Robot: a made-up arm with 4 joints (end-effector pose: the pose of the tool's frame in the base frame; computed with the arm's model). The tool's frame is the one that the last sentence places.
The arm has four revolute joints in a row. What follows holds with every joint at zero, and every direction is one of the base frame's.
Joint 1 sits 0.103 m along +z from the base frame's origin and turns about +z.
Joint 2 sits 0.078 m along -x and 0.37 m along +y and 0.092 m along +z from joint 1 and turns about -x.
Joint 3 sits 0.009 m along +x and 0.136 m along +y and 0.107 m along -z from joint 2 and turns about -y.
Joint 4 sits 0.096 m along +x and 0.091 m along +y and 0.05 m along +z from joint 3 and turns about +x.
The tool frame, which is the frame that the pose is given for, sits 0.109 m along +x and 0.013 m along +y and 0.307 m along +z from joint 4; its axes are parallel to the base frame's.
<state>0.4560 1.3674 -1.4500 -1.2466</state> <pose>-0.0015 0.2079 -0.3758 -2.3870 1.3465 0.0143</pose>
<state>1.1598 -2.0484 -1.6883 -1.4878</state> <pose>-0.3854 0.1342 0.8154 0.6790 -0.0634 2.7938</pose>
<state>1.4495 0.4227 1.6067 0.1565</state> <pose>-0.6279 -0.3581 0.1939 0.9919 -1.4753 1.5586</pose>
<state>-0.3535 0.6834 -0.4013 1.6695</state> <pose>0.1966 0.1502 0.1236 1.0019 -0.0132 -0.7096</pose>
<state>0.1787 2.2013 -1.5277 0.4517</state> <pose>0.2550 0.1151 0.2858 -1.3586 0.2808 -1.5030</pose>
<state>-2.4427 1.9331 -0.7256 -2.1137</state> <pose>-0.0760 0.0828 -0.1389 -0.1300 -2.6775 -1.1612</pose>
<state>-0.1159 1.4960 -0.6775 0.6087</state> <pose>0.3267 0.3446 0.1335 -0.8361 0.3980 -0.7151</pose>
